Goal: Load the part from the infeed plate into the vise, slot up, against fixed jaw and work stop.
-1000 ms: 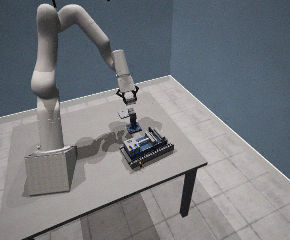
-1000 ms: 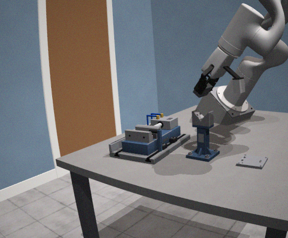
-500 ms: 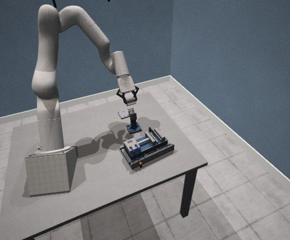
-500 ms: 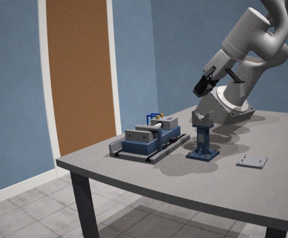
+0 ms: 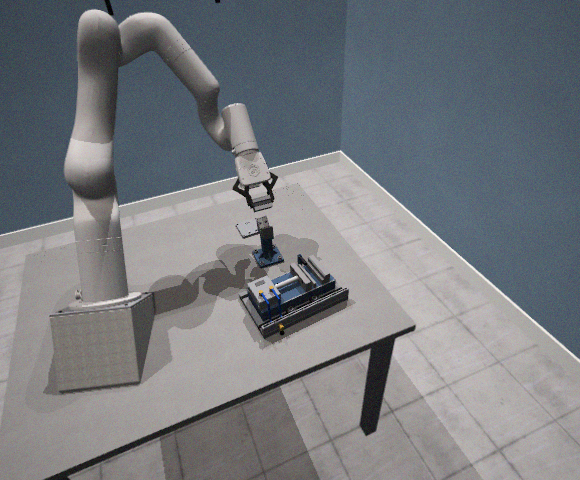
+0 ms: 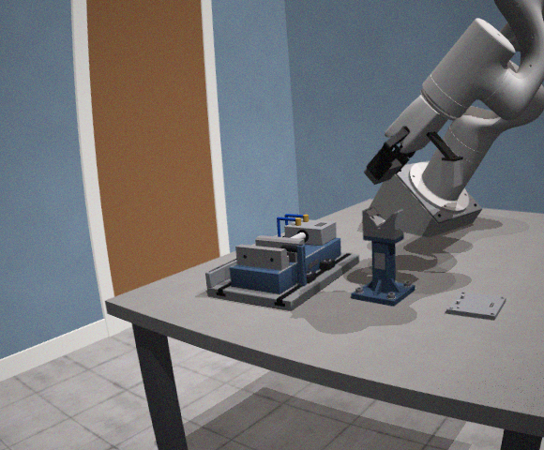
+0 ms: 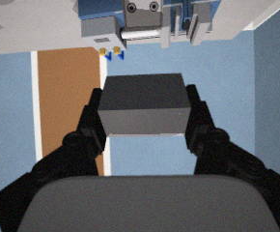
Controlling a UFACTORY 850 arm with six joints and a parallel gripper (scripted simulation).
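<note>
Now: hand 10 mm to the left of the part. The rest, counted from my hand: moving jaw 80 mm ahead, 210 mm to the right, 170 mm below; white cylinder rod 30 mm ahead, 230 mm to the right, 170 mm below; work stop 100 mm ahead, 160 mm to the right, 150 mm below.
</note>
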